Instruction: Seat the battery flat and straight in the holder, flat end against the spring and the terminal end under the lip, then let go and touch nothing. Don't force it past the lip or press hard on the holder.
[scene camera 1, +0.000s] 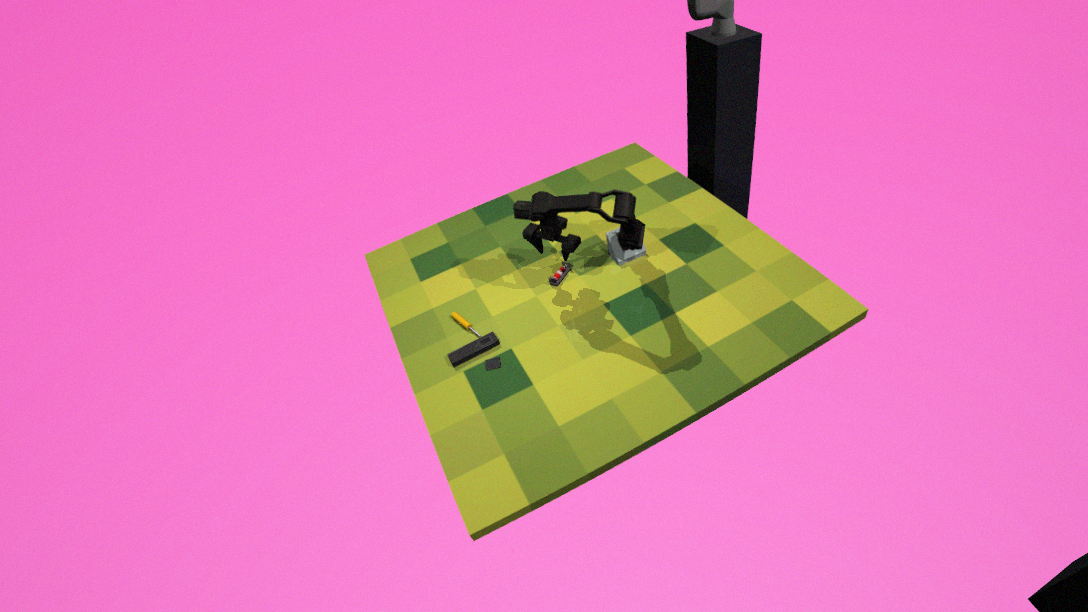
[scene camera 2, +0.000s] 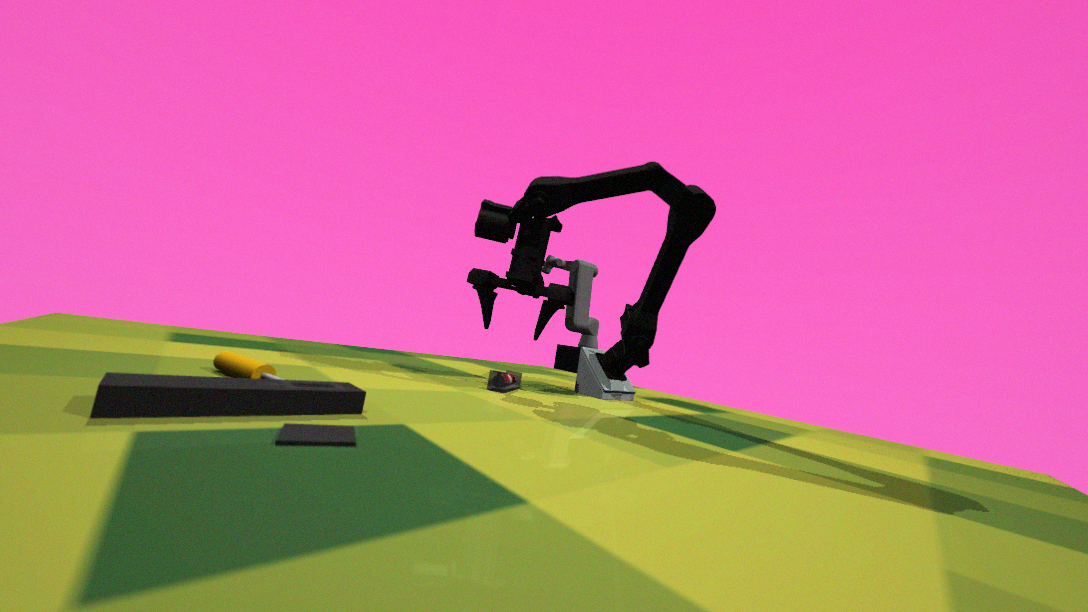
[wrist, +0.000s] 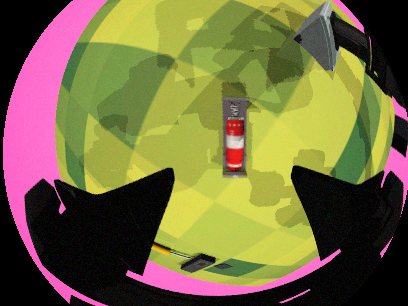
Observation:
My gripper is open, holding nothing. Also in view: a battery and a long black block.
My gripper also shows in scene camera 1 and in the wrist view.

